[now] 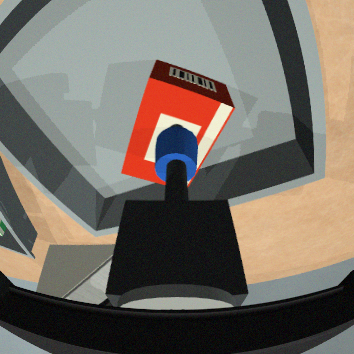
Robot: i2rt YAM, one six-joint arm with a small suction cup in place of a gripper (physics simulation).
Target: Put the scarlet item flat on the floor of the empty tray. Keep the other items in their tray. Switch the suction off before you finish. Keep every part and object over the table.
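Places are measured from the arm's base along level axes (x ahead, y left, z up), in metres.
Pixels of known places: hand, its tool point: [175,139].
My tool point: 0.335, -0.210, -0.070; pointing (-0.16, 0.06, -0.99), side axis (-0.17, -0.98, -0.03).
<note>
Ahead of a thing's pixels: the offset from my tool point to its top centre, as dx, dy, dz. "pt": to the spot under its first point.
The scarlet item, a red box {+0.004, +0.003, +0.009} [150,105] with a cream label and a dark barcode end, hangs on my suction cup [176,145]. The blue cup covers part of the label on its upper face. The box is over the inside of the large grey tray {pt +0.042, -0.089, -0.003} [295,75], towards its near wall. Faint shadows fall on the tray floor around the box. The gap under the box is hidden, so I cannot tell its exact height or whether it touches the tray. No other item shows in this tray.
Part of a second grey tray {pt -0.105, +0.271, -0.020} [19,212] shows at the left edge, with a bit of a green item {pt -0.132, +0.341, -0.004} [2,228] in it. A grey-brown flat piece [62,262] lies at the lower left. The large tray's dark sloping walls surround the box's area.
</note>
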